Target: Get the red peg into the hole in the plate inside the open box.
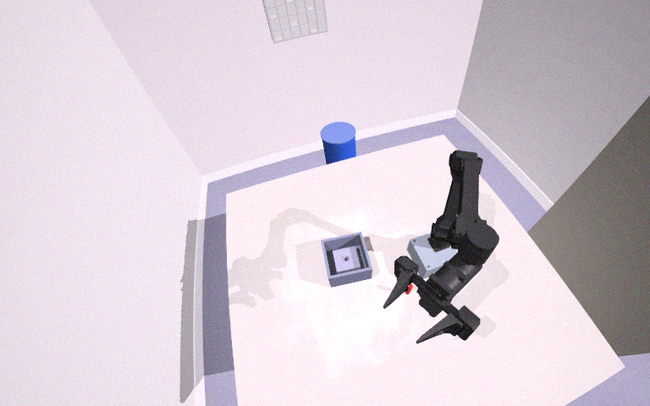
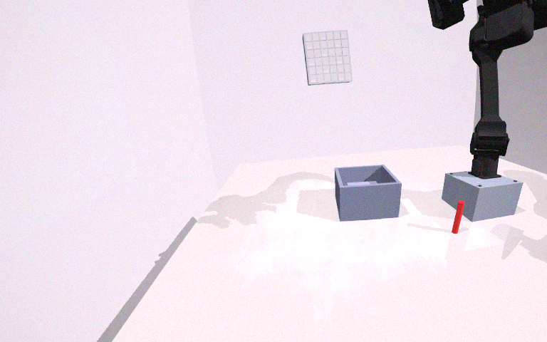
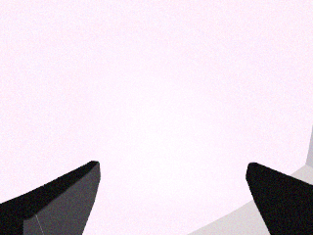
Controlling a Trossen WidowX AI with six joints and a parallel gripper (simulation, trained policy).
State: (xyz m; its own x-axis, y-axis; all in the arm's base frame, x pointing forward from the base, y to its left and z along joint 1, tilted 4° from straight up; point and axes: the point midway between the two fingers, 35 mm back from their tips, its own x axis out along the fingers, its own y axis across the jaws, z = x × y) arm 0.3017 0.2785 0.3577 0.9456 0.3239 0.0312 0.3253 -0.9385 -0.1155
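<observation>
Right now my gripper tip is 16 cm past the red peg, 15 cm to the left of it and 43 cm above it. The rest, counted from my gripper tip: grey box (1 cm ahead, 34 cm to the right, 44 cm below); then pale plate (1 cm ahead, 34 cm to the right, 42 cm below).
</observation>
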